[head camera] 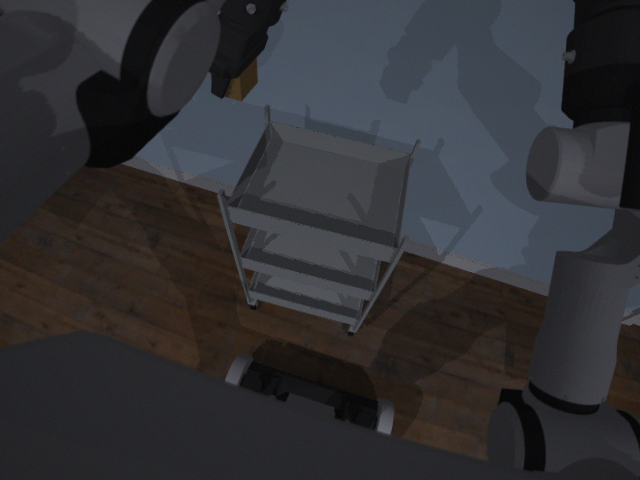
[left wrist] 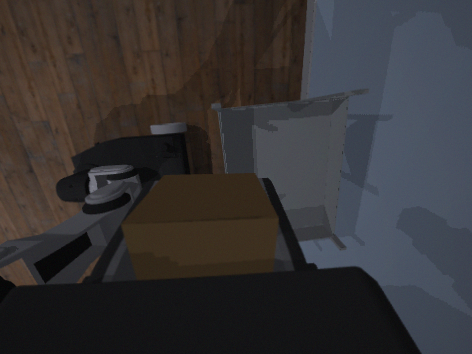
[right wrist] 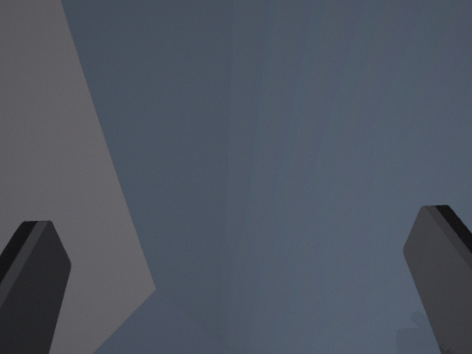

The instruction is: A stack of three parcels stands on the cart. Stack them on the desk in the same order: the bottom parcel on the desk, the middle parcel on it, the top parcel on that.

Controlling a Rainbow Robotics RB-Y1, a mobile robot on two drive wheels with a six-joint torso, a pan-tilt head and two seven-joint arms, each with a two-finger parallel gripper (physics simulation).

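Frame: origin at the robot's base, x back, y left, z down, level; millimetres.
Where they show: left gripper, fingertip midpoint: [head camera: 227, 84] [left wrist: 210, 190]; right gripper, fingertip midpoint: [right wrist: 239, 236].
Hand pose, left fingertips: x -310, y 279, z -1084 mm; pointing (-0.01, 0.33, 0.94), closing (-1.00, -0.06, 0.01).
Note:
After its pixels a point has its place.
An orange-brown parcel [head camera: 247, 82] @[z -1101, x -302, y 239 mm] [left wrist: 202, 245] @[z -1131, x -310, y 277 mm] is held between the fingers of my left gripper [head camera: 227, 85] @[z -1084, x -310, y 279 mm] [left wrist: 210, 190] @[z -1084, x -310, y 279 mm]. The left gripper is shut on it, in the air at the upper left of the head view. In that view it appears above and left of the grey three-tray cart [head camera: 310, 233] @[z -703, x -318, y 120 mm] [left wrist: 237, 145] @[z -663, x -357, y 234 mm]. No parcel shows on the visible parts of the cart's trays. My right gripper [right wrist: 239, 236] @[z -1405, x -333, y -131 mm] is open, with its fingers wide apart and no parcel between them. Its fingers do not show in the head view. The desk and the other parcels do not show in these views.
The cart stands on the wooden floor [head camera: 103, 268] @[z -1, x -254, y 1060 mm] [left wrist: 125, 50] @[z -1, x 198, y 695 mm], close to the blue wall [head camera: 336, 62] @[z -850, x -828, y 209 mm] [left wrist: 425, 150] @[z -785, x -828, y 213 mm]. My wheeled base [head camera: 310, 392] @[z -191, x -34, y 3 mm] [left wrist: 135, 155] @[z -170, x 194, y 132 mm] is near the cart. A pale surface [right wrist: 60, 150] @[z -2438, x -654, y 820 mm] shows at the left of the right wrist view.

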